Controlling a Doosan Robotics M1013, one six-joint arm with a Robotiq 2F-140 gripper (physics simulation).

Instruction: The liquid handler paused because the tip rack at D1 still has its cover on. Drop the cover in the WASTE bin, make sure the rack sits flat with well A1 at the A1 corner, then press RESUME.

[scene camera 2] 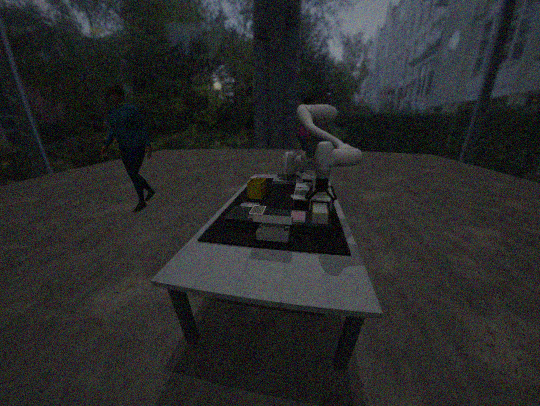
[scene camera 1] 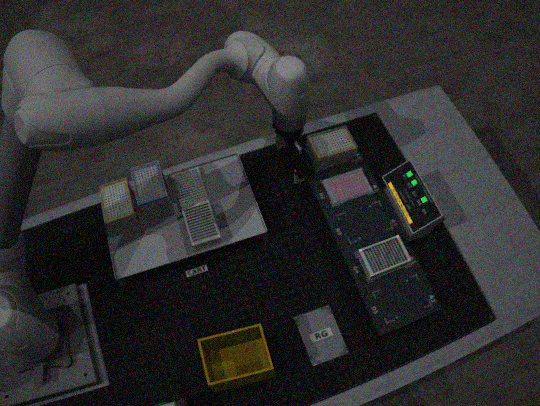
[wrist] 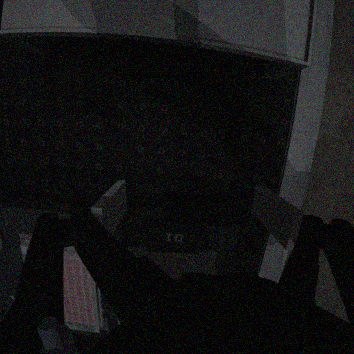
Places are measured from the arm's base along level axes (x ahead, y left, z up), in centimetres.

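Pixels of known places: gripper, fingertip midpoint: (scene camera 1: 289,164) (wrist: 190,196); arm's base at its link origin: (scene camera 2: 288,177) (scene camera 1: 42,339).
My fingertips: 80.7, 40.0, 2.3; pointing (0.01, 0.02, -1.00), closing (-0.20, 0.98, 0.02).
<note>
Ahead of a thing's pixels: the offset from my fingertips to its top centre, as dx, dy, dz. "*": to the spot under its first point.
The tip rack with a yellow rim @(+13.1, +0.6, +7.4) (scene camera 1: 332,143) (scene camera 2: 320,212) stands at D1, at the far end of the dark deck. Part of its side @(* +6.3, +1.7, +1.8) (wrist: 192,262) shows low in the wrist view beside the D1 label. Its clear cover is too dim to make out, and the A1 corner cannot be read. My gripper (scene camera 1: 298,174) (scene camera 2: 321,198) (wrist: 190,196) is open and empty, pointing down close to the rack's cart-facing side. The yellow bin @(-25.8, -54.9, +8.0) (scene camera 1: 235,355) (scene camera 2: 256,188) stands near the front; its label is unreadable. The control panel (scene camera 1: 419,210) (scene camera 2: 272,233) has green lights; RESUME is not legible.
A pink plate @(+14.8, -11.7, +1.2) (scene camera 1: 347,186) (scene camera 2: 298,216) (wrist: 82,297) sits beside the D1 rack. A white slotted rack @(+18.2, -36.3, +3.0) (scene camera 1: 385,256) (scene camera 2: 257,210) sits farther along the deck. The grey cart tray (scene camera 1: 150,255) holds racks. A grey RG pad @(* -5.2, -47.1, -4.8) (scene camera 1: 309,320) lies near the bin.
</note>
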